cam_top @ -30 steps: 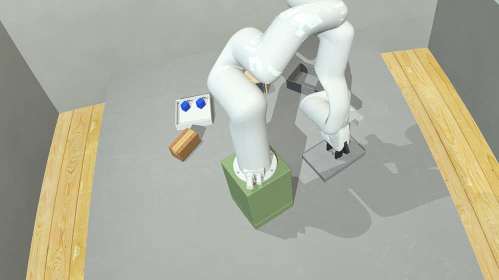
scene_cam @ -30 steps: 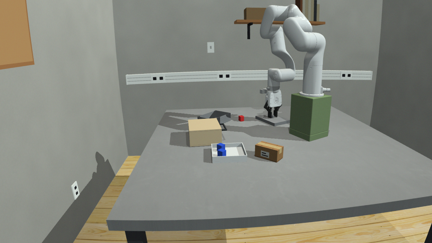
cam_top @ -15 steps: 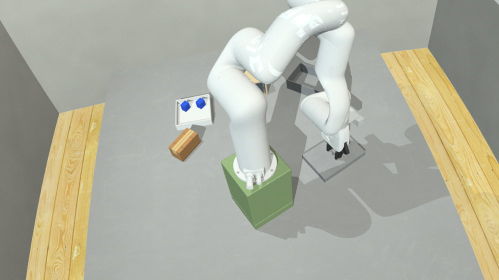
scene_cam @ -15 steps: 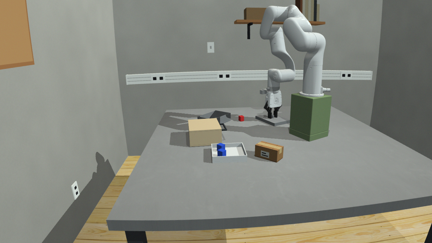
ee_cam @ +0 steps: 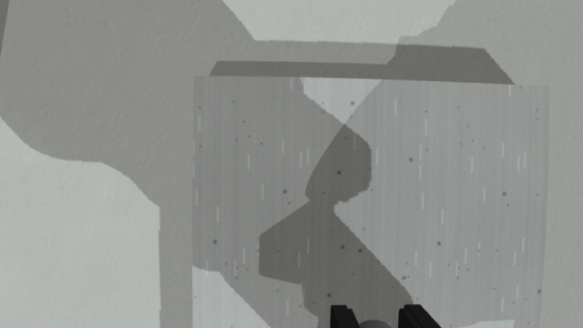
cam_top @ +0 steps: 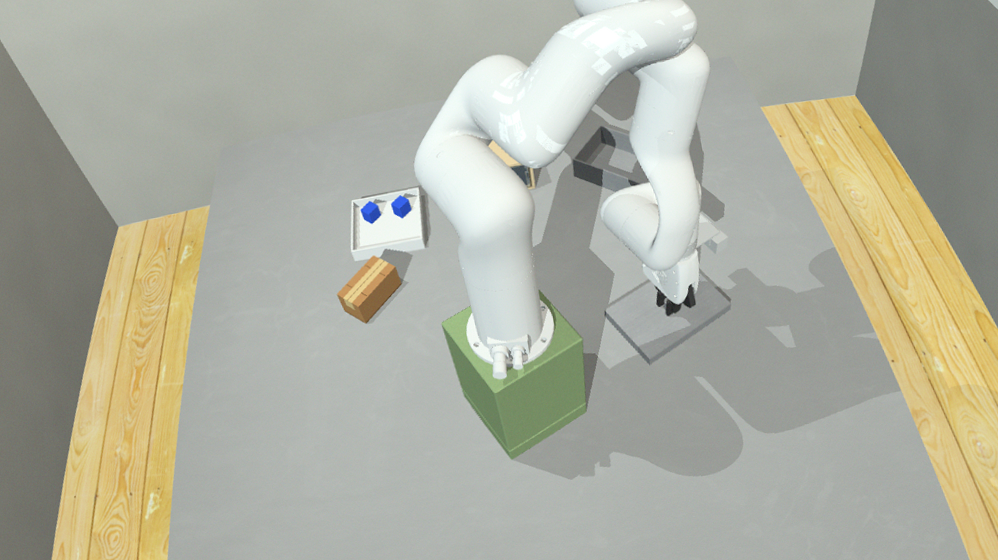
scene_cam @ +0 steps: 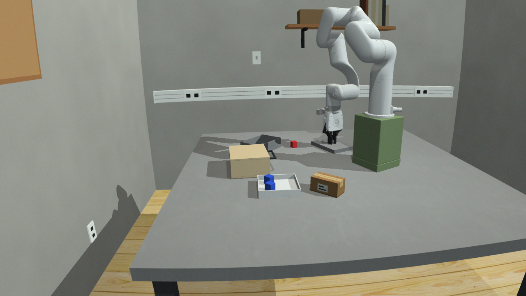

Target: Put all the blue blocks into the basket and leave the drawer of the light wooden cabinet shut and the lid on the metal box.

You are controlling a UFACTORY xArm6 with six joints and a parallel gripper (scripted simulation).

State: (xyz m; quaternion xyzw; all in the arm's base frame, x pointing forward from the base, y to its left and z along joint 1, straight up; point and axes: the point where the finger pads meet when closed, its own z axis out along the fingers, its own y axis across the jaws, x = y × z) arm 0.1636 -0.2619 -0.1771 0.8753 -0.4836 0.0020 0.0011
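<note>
Right now the grey metal lid is 3 cm below my hand. Also, from my hand: light wooden cabinet (38 cm ahead, 34 cm to the left); dark metal box (37 cm ahead, 4 cm to the left, 1 cm below); red block (20 cm ahead, 2 cm below).
</note>
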